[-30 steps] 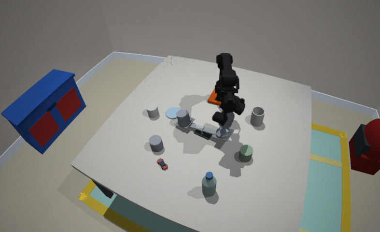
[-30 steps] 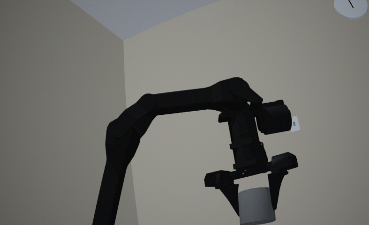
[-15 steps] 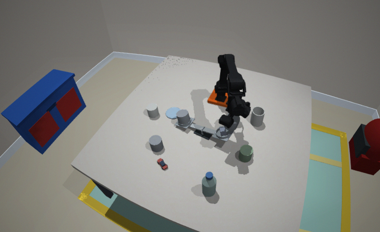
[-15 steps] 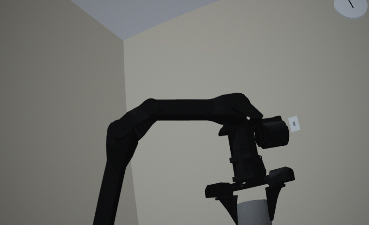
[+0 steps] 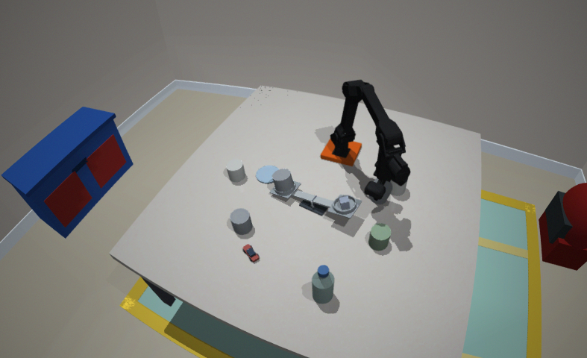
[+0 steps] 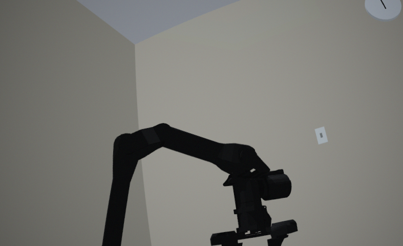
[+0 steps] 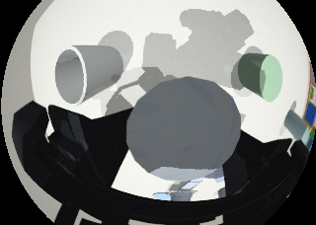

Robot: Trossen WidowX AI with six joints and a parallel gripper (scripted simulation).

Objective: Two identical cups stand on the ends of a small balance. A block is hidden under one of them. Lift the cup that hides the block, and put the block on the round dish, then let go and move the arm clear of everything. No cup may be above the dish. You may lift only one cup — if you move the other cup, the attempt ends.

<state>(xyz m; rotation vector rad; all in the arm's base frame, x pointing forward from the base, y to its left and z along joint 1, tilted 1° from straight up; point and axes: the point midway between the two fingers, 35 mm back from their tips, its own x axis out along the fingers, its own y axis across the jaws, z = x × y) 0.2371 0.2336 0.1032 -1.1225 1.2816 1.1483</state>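
The grey block is 9 cm ahead of my gripper tip and 10 cm to the right of it. The rest, counted from my gripper tip: bottle 40 cm ahead, 5 cm to the right, 2 cm above; pale blue round dish 1 cm behind, 47 cm to the right, 9 cm below; green cylinder 13 cm ahead, 4 cm to the left, 5 cm below.
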